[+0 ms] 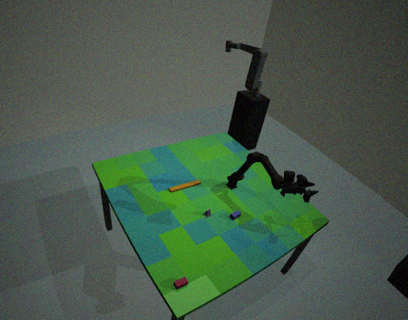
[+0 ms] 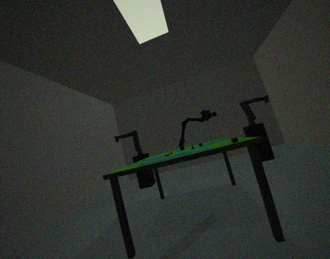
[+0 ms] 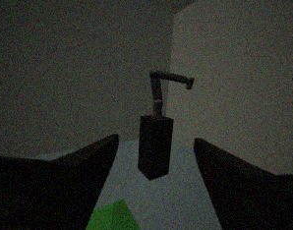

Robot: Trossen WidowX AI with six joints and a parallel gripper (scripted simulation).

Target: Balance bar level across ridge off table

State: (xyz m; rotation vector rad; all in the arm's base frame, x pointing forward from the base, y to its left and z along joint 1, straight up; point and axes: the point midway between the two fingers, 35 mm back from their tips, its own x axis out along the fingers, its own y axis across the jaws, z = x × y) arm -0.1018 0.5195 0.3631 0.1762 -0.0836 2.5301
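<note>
My gripper tip is 45 cm short of the bar, 67 cm to the left of it and 36 cm above it. From my gripper tip the other things lie so: red block 87 cm ahead, 4 cm to the right, 35 cm below; blue block 31 cm ahead, 29 cm to the right, 35 cm below.
</note>
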